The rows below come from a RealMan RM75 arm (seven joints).
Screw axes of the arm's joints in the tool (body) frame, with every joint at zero. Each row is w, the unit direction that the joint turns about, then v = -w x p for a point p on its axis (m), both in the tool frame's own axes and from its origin. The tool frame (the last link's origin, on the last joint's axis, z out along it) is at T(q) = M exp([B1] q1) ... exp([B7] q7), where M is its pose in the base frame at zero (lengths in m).
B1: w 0 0 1 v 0 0 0
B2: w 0 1 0 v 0.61 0 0
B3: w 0 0 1 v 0 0 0
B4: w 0 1 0 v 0.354 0 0
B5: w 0 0 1 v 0 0 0
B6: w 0 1 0 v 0.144 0 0
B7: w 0 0 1 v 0 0 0
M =
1 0 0 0
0 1 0 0
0 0 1 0.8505
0 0 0 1
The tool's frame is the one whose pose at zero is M.
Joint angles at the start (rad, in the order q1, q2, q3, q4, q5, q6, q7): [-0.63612, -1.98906, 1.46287, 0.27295, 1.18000, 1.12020, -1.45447]
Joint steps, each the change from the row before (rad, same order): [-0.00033, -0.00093, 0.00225, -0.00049, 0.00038, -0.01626, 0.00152]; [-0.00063, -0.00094, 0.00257, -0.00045, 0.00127, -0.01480, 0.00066]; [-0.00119, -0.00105, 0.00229, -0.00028, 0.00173, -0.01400, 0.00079]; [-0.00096, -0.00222, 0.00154, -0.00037, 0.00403, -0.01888, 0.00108]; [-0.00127, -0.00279, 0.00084, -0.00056, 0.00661, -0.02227, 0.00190]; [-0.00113, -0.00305, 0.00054, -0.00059, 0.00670, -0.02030, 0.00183]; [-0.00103, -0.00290, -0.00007, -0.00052, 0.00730, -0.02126, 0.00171]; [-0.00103, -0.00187, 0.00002, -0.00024, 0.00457, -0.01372, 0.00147]
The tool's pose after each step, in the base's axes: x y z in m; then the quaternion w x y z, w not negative. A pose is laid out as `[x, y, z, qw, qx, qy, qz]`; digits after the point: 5 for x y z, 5 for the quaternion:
[-0.25926, 0.35692, -0.06241, 0.14242, -0.88848, -0.36559, -0.23805]
[-0.26072, 0.35776, -0.06319, 0.14733, -0.88849, -0.36665, -0.23332]
[-0.26185, 0.35866, -0.06398, 0.15182, -0.88870, -0.36718, -0.22877]
[-0.26351, 0.35959, -0.06528, 0.15779, -0.88882, -0.36815, -0.22262]
[-0.26551, 0.36062, -0.06683, 0.16479, -0.88919, -0.36876, -0.21492]
[-0.26729, 0.36140, -0.06844, 0.17094, -0.88955, -0.36921, -0.20778]
[-0.26926, 0.36228, -0.06987, 0.17763, -0.88974, -0.36969, -0.20034]
[-0.27037, 0.36295, -0.07076, 0.18195, -0.88996, -0.36960, -0.19560]

